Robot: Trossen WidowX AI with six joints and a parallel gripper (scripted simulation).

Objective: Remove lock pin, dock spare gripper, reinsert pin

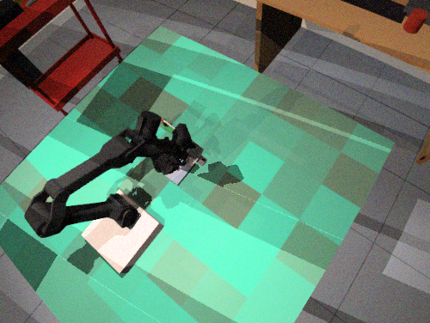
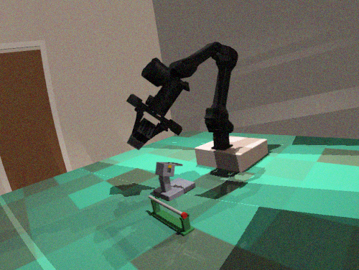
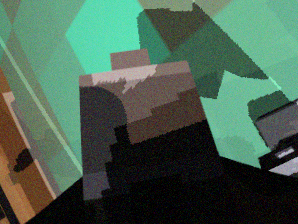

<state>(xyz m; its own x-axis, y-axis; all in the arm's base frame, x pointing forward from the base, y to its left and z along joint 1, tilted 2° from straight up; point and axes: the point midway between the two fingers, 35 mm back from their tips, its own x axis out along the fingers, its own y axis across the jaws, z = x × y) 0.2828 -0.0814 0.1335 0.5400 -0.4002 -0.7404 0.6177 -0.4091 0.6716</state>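
Right now the grey mount is 13 cm below my gripper tip, 7 cm to the left of it and 3 cm behind it. Round my gripper tip: spare gripper (1 cm to the right, 1 cm behind); green pin rest (19 cm to the left, 16 cm below, 9 cm ahead).
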